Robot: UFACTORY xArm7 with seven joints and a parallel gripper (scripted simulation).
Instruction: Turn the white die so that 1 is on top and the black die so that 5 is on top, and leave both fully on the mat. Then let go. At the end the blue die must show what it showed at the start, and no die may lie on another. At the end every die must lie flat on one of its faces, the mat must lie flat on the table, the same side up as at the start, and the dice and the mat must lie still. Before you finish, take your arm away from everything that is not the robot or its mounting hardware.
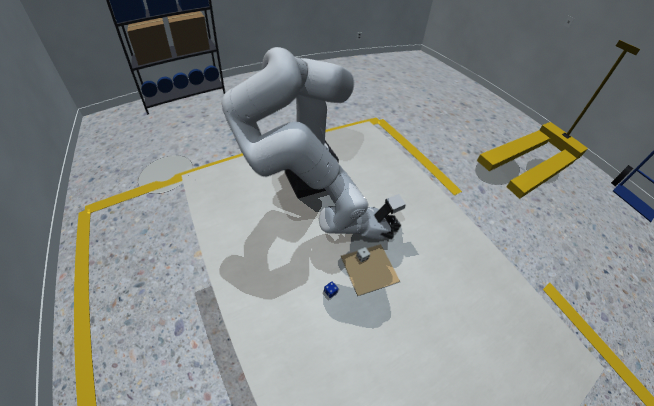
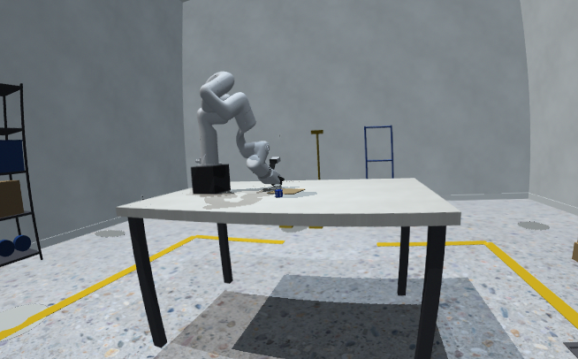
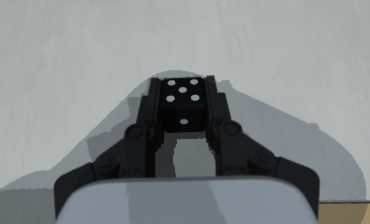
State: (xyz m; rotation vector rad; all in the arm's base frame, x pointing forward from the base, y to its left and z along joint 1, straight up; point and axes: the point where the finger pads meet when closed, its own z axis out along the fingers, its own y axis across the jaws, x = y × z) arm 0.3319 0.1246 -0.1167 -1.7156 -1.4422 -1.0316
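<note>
Now: hand 10 mm to the right of the black die. From my hand the other things lie so: blue die: 90 mm ahead, 300 mm to the right, 10 mm below; then white die: 40 mm ahead, 160 mm to the right, 10 mm below; then tan mat: 90 mm ahead, 160 mm to the right, 20 mm below.
</note>
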